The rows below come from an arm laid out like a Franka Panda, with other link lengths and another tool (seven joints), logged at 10 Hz.
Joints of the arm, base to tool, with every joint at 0 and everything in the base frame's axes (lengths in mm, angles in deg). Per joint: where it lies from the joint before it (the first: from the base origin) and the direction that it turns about. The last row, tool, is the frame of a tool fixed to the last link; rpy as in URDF.
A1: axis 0 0 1 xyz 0 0 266.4
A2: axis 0 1 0 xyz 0 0 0
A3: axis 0 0 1 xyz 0 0 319.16
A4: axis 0 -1 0 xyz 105.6 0 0
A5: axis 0 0 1 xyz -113.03 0 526.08
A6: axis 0 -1 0 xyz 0 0 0
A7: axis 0 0 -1 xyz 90.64 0 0
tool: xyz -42 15 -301.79 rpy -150.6 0 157.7
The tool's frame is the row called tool.
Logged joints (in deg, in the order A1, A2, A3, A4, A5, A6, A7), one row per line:
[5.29, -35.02, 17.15, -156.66, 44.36, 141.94, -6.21]
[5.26, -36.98, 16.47, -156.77, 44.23, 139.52, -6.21]
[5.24, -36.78, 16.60, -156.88, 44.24, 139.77, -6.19]
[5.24, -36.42, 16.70, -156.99, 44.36, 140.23, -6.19]
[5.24, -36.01, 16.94, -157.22, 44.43, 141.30, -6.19]
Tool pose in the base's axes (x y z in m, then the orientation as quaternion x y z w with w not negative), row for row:
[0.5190, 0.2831, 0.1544, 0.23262, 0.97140, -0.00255, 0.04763]
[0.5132, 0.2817, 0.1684, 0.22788, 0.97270, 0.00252, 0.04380]
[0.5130, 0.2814, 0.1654, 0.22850, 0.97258, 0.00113, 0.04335]
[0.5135, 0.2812, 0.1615, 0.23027, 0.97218, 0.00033, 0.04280]
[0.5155, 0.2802, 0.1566, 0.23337, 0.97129, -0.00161, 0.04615]
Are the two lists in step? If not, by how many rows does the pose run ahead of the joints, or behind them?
They are in step.
